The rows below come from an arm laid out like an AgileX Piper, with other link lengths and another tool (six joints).
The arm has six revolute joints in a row. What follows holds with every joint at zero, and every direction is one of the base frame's.
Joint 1 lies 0.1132 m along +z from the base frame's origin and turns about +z.
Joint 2 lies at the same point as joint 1 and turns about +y.
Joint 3 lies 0.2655 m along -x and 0.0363 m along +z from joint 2 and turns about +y.
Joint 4 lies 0.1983 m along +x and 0.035 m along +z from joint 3 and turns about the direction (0.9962, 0, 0.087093).
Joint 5 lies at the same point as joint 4 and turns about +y.
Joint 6 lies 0.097 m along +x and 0.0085 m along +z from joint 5 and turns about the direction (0.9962, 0, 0.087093).
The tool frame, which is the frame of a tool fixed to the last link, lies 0.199 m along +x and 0.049 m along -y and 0.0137 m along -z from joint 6; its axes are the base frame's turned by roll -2.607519, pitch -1.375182 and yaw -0.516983 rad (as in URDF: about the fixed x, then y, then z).
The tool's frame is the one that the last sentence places.
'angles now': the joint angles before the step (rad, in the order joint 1, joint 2, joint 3, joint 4, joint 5, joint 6). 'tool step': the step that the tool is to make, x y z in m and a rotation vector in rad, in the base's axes. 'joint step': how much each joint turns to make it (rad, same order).
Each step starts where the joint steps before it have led.
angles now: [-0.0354 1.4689 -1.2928 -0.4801 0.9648 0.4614]
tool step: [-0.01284 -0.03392 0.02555 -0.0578 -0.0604 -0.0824]
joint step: [-0.0647 -0.0443 -0.0038 -0.0706 -0.0035 0.0320]
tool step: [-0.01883 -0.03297 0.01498 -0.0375 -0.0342 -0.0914]
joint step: [-0.0885 -0.0245 0.0003 -0.0401 -0.0105 0.0139]
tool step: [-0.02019 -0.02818 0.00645 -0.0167 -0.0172 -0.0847]
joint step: [-0.0981 -0.0092 0.0004 -0.0092 -0.0172 -0.0053]
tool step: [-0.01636 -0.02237 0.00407 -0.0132 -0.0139 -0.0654]
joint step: [-0.0844 -0.0016 0.0000 -0.0031 -0.0237 -0.0084]
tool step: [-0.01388 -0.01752 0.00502 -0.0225 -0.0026 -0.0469]
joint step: [-0.0582 -0.0001 0.0000 -0.0176 -0.0155 -0.0036]
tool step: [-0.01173 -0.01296 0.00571 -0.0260 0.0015 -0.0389]
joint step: [-0.0343 0.0001 -0.0001 -0.0319 -0.0051 0.0124]
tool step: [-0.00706 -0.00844 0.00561 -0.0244 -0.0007 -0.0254]
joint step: [-0.0160 0.0000 0.0001 -0.0334 -0.0033 0.0191]
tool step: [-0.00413 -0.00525 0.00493 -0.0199 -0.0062 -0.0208]
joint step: [-0.0045 0.0000 -0.0001 -0.0326 -0.0006 0.0284]
